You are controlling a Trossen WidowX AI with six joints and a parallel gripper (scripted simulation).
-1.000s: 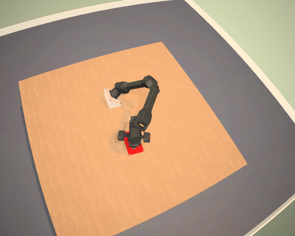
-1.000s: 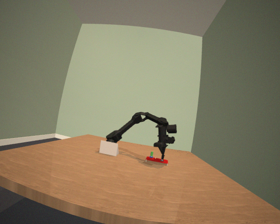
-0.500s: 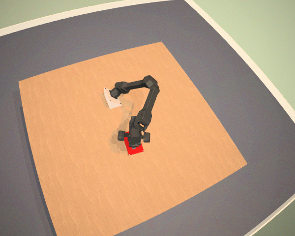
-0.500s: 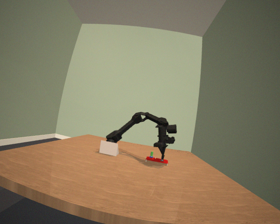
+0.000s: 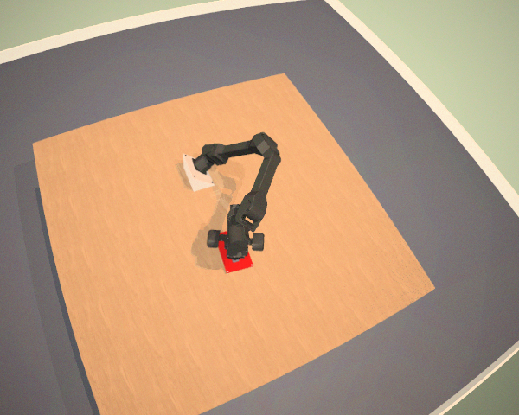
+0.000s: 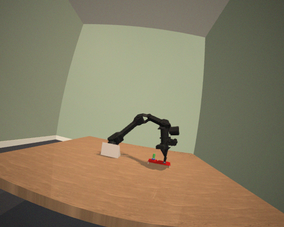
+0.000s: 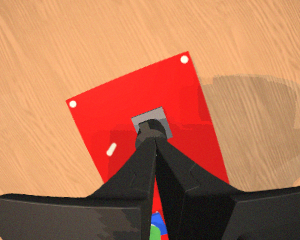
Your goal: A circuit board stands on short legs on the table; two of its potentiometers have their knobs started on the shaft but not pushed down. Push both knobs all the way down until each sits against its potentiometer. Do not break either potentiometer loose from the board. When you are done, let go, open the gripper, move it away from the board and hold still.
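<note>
The black knob lies 2 cm below my gripper tip. From my gripper tip the other things lie so: green knob 8 cm behind, 3 cm to the left, 1 cm below.
</note>
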